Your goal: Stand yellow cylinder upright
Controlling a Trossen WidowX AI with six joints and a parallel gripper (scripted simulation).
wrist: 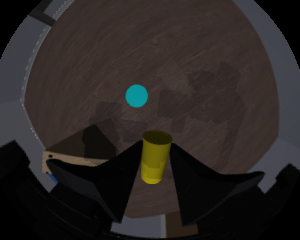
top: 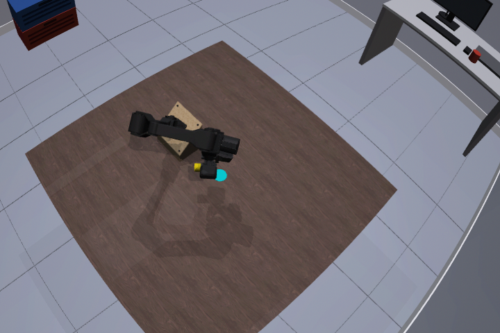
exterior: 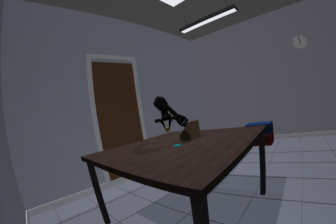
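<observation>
Now: the cyan circle 8 cm to the left of my gripper tip and 14 cm below it. From my gripper tip the other things lie so: yellow tall cylinder 2 cm behind, 2 cm to the right.
</observation>
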